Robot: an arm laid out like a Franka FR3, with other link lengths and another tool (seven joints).
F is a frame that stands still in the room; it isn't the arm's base.
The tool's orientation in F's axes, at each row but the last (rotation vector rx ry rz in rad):
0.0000 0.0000 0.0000
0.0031 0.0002 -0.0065
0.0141 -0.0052 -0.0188
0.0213 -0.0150 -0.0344
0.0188 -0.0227 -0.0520
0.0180 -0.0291 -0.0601
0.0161 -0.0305 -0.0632
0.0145 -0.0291 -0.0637
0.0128 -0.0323 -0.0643
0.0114 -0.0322 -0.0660
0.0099 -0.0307 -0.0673
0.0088 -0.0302 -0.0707
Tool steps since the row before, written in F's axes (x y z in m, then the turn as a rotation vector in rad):
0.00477 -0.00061 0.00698 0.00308 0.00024 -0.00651
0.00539 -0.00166 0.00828 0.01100 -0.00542 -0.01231
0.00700 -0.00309 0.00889 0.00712 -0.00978 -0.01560
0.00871 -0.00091 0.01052 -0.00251 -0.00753 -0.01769
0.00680 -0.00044 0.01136 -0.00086 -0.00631 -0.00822
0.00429 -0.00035 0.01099 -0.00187 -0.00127 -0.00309
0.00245 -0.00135 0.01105 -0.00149 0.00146 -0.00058
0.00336 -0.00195 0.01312 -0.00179 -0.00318 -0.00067
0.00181 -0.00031 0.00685 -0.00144 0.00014 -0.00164
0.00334 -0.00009 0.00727 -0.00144 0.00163 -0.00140
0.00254 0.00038 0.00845 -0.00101 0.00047 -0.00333
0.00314 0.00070 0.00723 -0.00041 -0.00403 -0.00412
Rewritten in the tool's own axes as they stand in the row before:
0.00477 -0.00061 0.00698 0.00308 0.00024 -0.00651
0.00540 -0.00160 0.00829 0.01104 -0.00539 -0.01229
0.00710 -0.00283 0.00890 0.00722 -0.00986 -0.01550
0.00889 -0.00038 0.01040 -0.00251 -0.00799 -0.01749
0.00706 0.00013 0.01121 -0.00071 -0.00650 -0.00808
0.00462 0.00011 0.01086 -0.00188 -0.00144 -0.00301
0.00286 -0.00100 0.01099 -0.00160 0.00135 -0.00056
0.00385 -0.00153 0.01304 -0.00160 -0.00330 -0.00057
0.00204 -0.00010 0.00679 -0.00150 0.00002 -0.00159
0.00357 0.00022 0.00716 -0.00159 0.00151 -0.00137
0.00276 0.00064 0.00836 -0.00114 0.00036 -0.00330
0.00330 0.00099 0.00713 -0.00025 -0.00409 -0.00407

